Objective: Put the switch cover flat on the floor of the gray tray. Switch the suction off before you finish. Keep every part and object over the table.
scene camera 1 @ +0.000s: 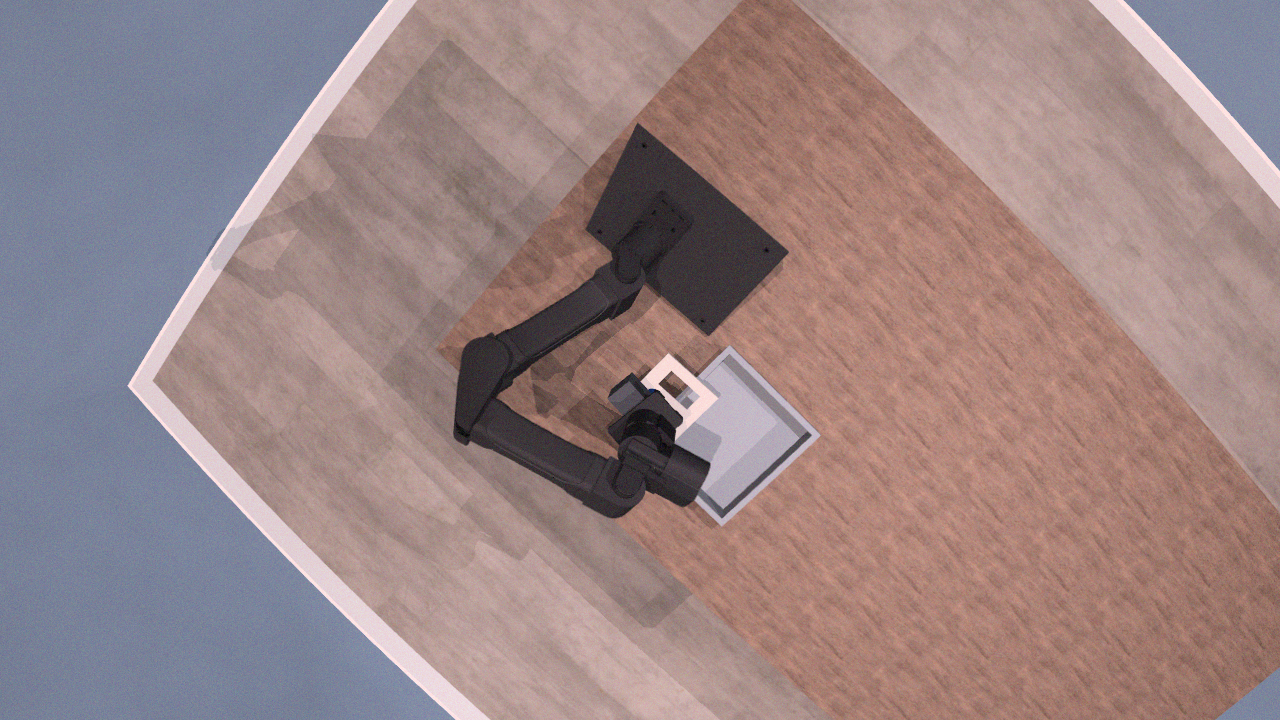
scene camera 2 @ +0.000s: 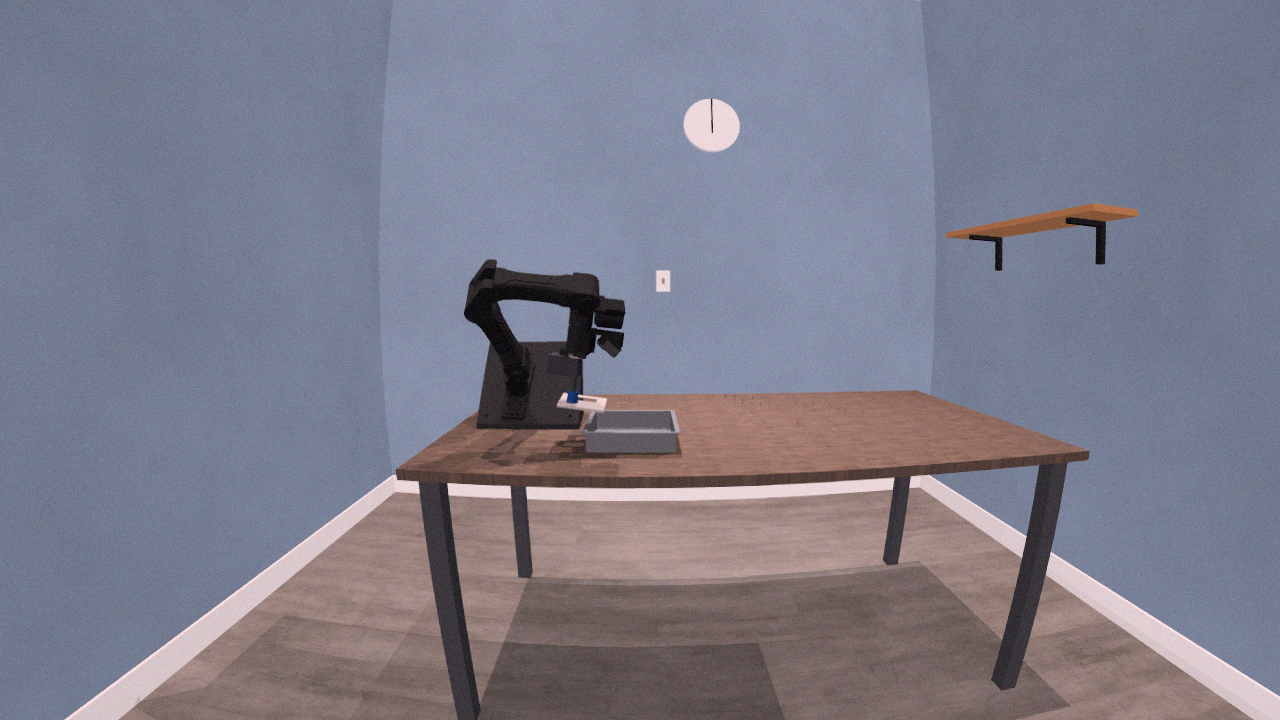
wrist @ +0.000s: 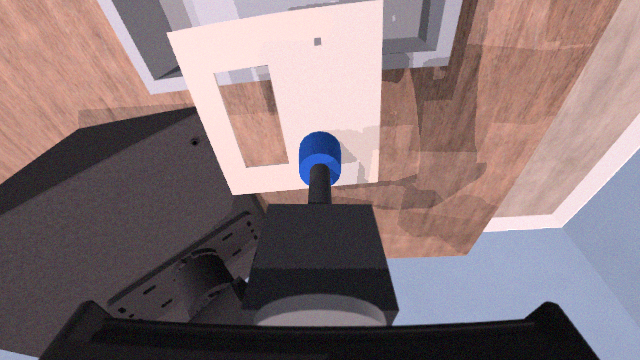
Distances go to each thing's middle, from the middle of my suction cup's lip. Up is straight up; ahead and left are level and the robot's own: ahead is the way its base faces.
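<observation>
A gray tray [scene camera 1: 750, 434] is here, and my suction cup is 3 cm to the right of it, 15 cm short of it and 9 cm above it. The white switch cover [scene camera 1: 668, 363] is 2 cm to the left of my suction cup, 2 cm ahead of it and 1 cm below it.
</observation>
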